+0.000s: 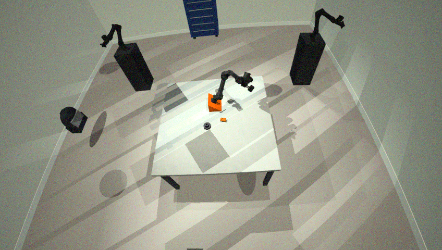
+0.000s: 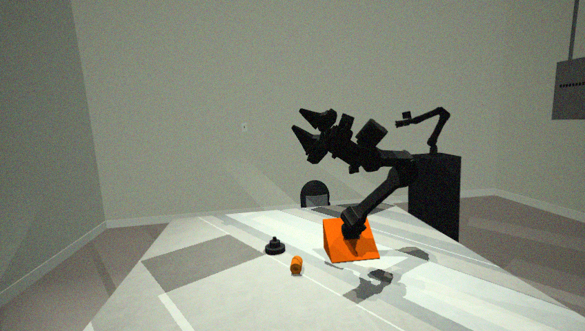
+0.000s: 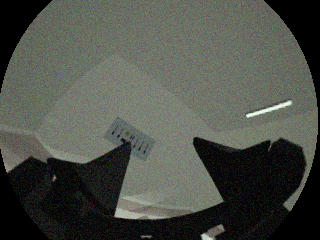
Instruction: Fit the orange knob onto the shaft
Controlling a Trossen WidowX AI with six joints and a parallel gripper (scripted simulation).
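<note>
Now: gripper tip 240 mm to the left of the orange knob and 520 mm above it. From my gripper tip the other things lie so: round dark pedestal 60 mm ahead, 420 mm to the right, 510 mm below.
</note>
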